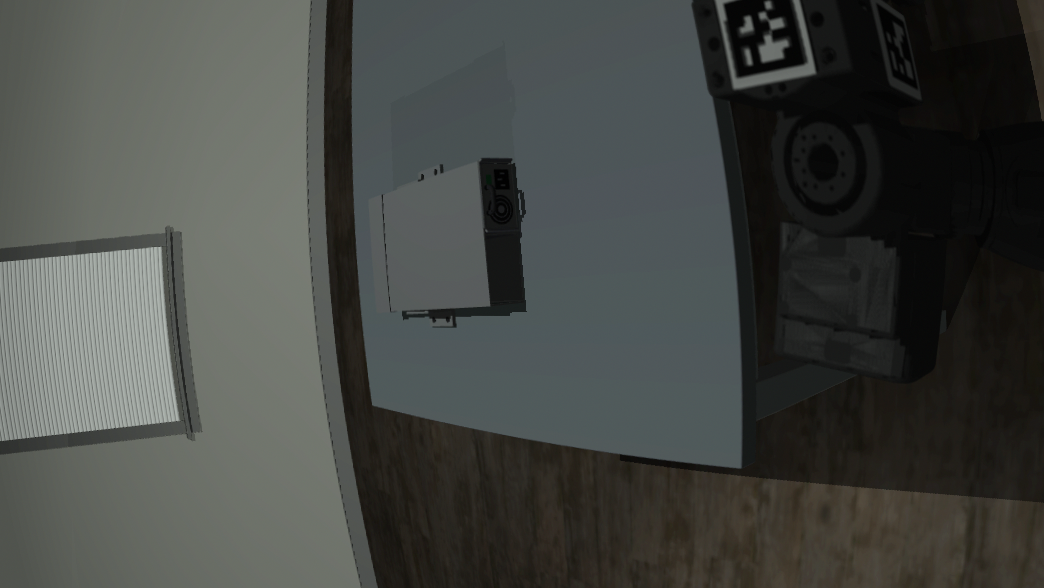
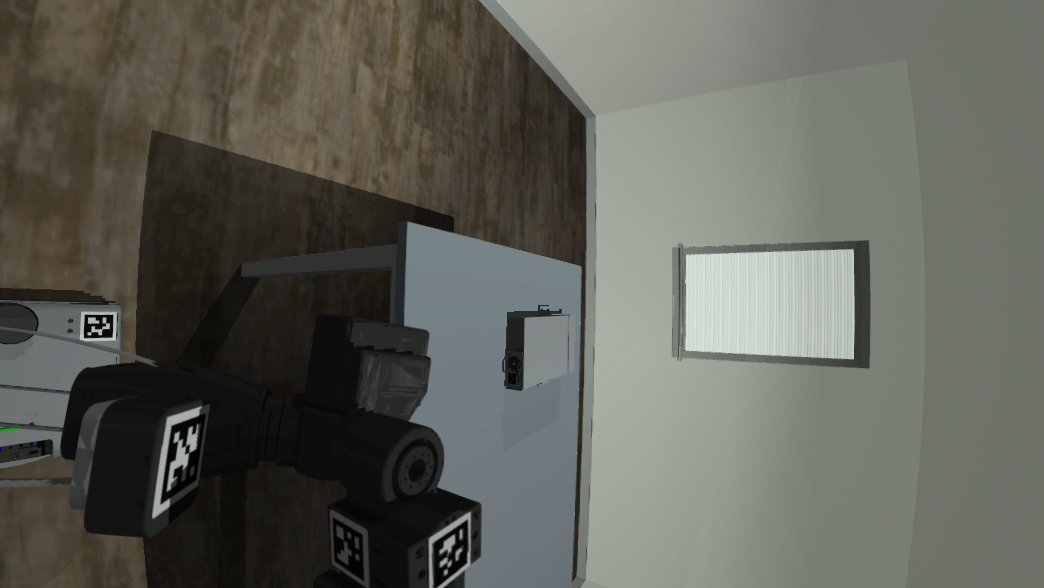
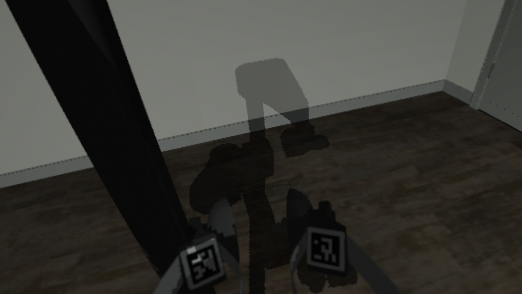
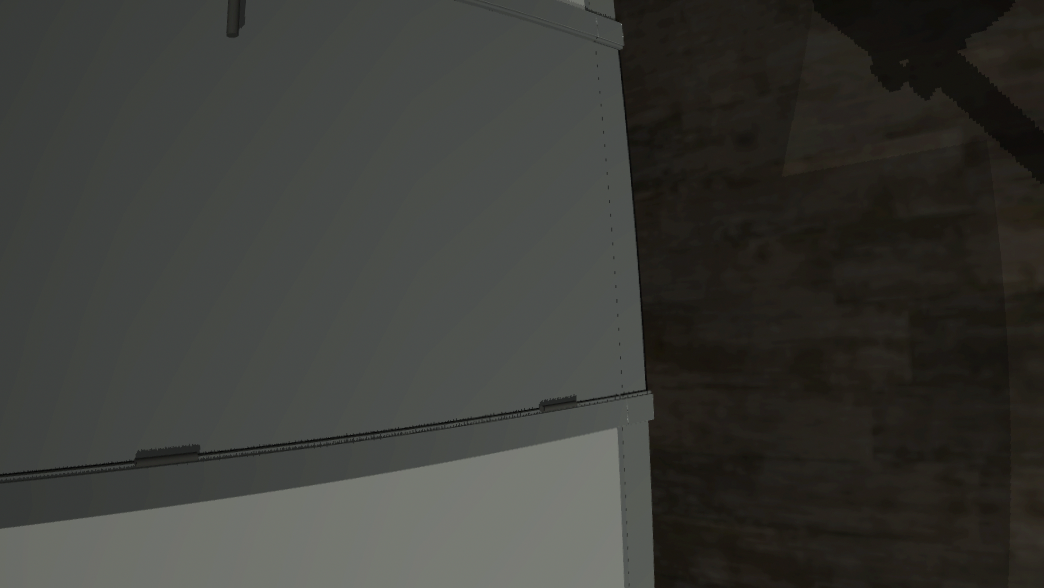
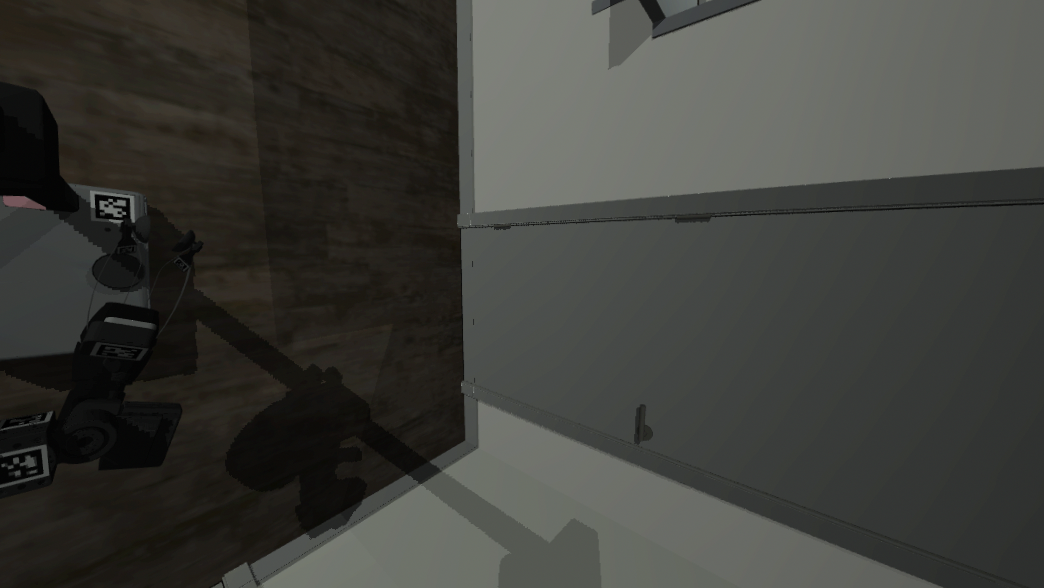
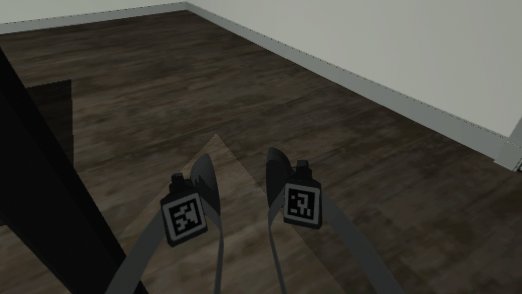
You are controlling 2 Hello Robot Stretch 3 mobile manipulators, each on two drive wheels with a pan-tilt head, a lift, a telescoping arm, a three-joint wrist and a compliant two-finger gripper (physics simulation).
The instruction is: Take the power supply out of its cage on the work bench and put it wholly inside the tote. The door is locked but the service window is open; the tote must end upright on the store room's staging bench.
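The cage [image 1: 434, 252] [image 2: 546, 343], a pale grey box with small brackets on its sides, sits on the blue-grey work bench [image 1: 620, 292] [image 2: 474, 284]. The end of the power supply [image 1: 500, 200] [image 2: 513, 368], with a round fan grille, a socket and a small handle, shows in one half of the cage's end; the other half is dark. My r1 gripper [image 3: 260, 207] is open and empty over the floor, away from the bench. My r2 gripper [image 6: 241, 162] [image 5: 164, 235] is open and empty above its own base. The tote and the staging bench do not show.
The closed grey door [image 4: 328, 241] [image 5: 730, 314] with a bar handle [image 4: 233, 18] [image 5: 640, 423] stands before r2. Part of a framed window [image 5: 705, 16] shows beyond it. A window with a ribbed pale pane [image 1: 87, 343] [image 2: 770, 303] is in the wall behind the bench.
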